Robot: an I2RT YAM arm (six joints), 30 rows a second.
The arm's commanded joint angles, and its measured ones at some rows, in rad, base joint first. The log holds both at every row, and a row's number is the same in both.
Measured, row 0:
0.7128 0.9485 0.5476 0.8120 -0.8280 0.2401
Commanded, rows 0 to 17:
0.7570 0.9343 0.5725 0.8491 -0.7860 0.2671
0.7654 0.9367 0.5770 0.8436 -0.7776 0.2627
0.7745 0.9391 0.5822 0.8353 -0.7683 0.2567
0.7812 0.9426 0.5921 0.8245 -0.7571 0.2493
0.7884 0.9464 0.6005 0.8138 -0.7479 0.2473
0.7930 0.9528 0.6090 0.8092 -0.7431 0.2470
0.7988 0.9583 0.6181 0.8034 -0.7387 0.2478
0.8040 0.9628 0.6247 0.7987 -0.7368 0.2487
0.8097 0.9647 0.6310 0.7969 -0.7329 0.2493
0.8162 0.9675 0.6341 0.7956 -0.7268 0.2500
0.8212 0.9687 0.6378 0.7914 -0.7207 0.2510
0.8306 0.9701 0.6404 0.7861 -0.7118 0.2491
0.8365 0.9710 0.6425 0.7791 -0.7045 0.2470
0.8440 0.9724 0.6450 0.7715 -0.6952 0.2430
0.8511 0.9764 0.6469 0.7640 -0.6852 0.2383
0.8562 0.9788 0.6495 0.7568 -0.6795 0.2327
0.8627 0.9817 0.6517 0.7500 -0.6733 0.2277
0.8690 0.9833 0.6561 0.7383 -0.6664 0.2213
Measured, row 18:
0.8471 0.9733 0.6064 0.7696 -0.7139 0.2432
